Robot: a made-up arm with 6 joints. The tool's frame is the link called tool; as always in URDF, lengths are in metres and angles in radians. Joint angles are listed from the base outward.
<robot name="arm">
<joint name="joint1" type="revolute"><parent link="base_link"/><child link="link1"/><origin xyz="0.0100 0.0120 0.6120"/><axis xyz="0 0 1"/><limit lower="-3.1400" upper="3.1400"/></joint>
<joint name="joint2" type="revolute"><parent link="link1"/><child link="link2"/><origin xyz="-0.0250 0.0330 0.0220" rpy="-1.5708 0.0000 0.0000"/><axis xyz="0 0 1"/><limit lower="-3.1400" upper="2.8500"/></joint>
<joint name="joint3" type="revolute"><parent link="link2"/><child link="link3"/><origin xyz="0.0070 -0.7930 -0.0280"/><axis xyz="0 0 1"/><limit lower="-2.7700" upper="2.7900"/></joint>
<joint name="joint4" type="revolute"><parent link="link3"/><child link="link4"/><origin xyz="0.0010 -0.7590 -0.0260" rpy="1.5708 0.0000 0.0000"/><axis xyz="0 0 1"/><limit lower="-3.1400" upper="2.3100"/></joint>
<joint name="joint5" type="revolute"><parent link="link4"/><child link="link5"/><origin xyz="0.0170 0.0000 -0.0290" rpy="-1.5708 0.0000 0.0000"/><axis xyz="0 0 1"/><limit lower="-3.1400" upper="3.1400"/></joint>
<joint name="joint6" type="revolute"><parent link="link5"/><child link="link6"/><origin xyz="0.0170 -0.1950 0.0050" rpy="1.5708 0.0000 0.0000"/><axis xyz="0 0 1"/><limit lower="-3.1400" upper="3.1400"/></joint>
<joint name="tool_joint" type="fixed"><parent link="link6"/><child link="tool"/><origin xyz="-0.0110 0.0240 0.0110" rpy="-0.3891 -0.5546 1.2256"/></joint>
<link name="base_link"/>
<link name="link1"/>
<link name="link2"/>
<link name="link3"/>
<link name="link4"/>
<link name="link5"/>
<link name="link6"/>
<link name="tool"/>
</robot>
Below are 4 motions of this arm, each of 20 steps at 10 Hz.
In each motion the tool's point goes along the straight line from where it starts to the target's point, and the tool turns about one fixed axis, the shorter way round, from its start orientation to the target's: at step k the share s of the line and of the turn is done. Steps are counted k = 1, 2, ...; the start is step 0. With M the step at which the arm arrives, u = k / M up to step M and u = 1 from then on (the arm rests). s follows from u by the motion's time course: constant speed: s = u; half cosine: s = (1 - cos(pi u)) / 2; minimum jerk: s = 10 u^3 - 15 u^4 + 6 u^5.
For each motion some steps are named. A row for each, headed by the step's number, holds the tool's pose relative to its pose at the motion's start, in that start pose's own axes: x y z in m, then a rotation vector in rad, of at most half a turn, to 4 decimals.
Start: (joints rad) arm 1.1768 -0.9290 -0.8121 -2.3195 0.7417 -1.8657
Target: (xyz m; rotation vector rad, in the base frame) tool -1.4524 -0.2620 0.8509 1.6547 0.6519 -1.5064
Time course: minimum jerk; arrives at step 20
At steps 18, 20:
18: -0.2429 -0.4700 -1.4504 0.9553 -0.2679 -0.1748
20: -0.2450 -0.4740 -1.4629 0.9636 -0.2702 -0.1763

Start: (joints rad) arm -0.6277 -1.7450 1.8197 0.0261 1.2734 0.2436
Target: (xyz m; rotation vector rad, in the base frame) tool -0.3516 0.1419 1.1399 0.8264 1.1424 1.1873
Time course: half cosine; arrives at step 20
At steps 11, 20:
11: -0.0121 -0.1318 0.0486 0.1163 0.6721 0.1730
20: -0.0210 -0.2279 0.0841 0.2011 1.1624 0.2992

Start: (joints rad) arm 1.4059 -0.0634 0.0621 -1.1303 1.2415 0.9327
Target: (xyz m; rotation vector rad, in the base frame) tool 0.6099 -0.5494 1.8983 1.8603 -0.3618 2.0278
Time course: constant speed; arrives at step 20
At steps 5, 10, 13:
5: -0.1455 -0.0380 0.1155 0.0200 -0.0484 0.2015
10: -0.2910 -0.0760 0.2310 0.0401 -0.0967 0.4031
13: -0.3783 -0.0988 0.3003 0.0521 -0.1257 0.5240

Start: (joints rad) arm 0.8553 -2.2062 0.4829 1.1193 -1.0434 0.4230
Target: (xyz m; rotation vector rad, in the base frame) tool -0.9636 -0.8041 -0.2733 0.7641 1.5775 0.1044
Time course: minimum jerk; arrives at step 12
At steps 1, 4, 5, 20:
1: 0.0010 0.0010 -0.0020 -0.0020 0.0018 0.0027
4: 0.0396 0.0394 -0.0831 -0.0807 0.0746 0.1123
5: 0.0654 0.0650 -0.1373 -0.1333 0.1233 0.1854
20: 0.1886 0.1876 -0.3960 -0.3846 0.3556 0.5348

